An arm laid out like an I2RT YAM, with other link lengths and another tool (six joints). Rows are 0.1 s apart.
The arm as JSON. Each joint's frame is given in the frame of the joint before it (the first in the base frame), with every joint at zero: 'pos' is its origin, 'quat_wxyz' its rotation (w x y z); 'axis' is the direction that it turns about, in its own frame. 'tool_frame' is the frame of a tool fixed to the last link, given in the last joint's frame.
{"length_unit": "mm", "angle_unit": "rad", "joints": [
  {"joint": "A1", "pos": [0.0, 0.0, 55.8], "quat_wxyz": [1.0, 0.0, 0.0, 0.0], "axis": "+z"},
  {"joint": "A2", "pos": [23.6, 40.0, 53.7], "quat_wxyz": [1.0, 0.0, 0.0, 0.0], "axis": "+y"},
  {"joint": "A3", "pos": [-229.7, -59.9, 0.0], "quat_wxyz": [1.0, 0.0, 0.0, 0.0], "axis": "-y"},
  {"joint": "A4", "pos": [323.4, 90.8, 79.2], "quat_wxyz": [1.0, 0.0, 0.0, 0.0], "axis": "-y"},
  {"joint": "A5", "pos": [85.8, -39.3, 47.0], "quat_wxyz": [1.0, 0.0, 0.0, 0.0], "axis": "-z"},
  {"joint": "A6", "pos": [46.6, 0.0, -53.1], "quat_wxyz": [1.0, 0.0, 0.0, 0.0], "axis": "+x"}
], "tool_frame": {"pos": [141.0, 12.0, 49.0], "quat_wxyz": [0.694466, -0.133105, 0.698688, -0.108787]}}
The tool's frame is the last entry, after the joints.
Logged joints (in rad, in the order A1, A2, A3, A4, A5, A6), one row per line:
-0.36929, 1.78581, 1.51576, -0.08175, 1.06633, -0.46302
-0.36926, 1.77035, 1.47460, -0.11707, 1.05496, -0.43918
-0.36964, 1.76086, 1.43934, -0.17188, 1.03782, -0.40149
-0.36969, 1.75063, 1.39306, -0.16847, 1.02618, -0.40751
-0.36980, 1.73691, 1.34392, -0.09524, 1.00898, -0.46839
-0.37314, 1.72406, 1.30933, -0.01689, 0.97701, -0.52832
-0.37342, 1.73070, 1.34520, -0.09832, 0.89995, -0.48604
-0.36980, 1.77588, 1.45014, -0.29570, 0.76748, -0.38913
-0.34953, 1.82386, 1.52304, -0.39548, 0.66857, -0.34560
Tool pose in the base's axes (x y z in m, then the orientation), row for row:
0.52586, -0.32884, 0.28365, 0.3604, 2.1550, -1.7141
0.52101, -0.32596, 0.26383, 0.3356, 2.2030, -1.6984
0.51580, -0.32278, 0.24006, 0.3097, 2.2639, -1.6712
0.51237, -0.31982, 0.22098, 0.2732, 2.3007, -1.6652
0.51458, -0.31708, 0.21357, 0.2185, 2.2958, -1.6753
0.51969, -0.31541, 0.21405, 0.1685, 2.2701, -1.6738
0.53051, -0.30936, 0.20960, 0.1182, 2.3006, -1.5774
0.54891, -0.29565, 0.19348, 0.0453, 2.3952, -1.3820
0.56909, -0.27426, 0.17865, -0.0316, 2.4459, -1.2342
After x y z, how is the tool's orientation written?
As a rotation vector, in radians.
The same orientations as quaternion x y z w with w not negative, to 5 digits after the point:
0.12763, 0.76315, -0.60701, 0.18126
0.11805, 0.77495, -0.59744, 0.16905
0.10808, 0.79008, -0.58323, 0.15472
0.09476, 0.79799, -0.57757, 0.14370
0.07584, 0.79690, -0.58152, 0.14506
0.05889, 0.79342, -0.58501, 0.15740
0.04169, 0.81145, -0.55637, 0.17394
0.01609, 0.85079, -0.49090, 0.18685
-0.01130, 0.87477, -0.44141, 0.19953

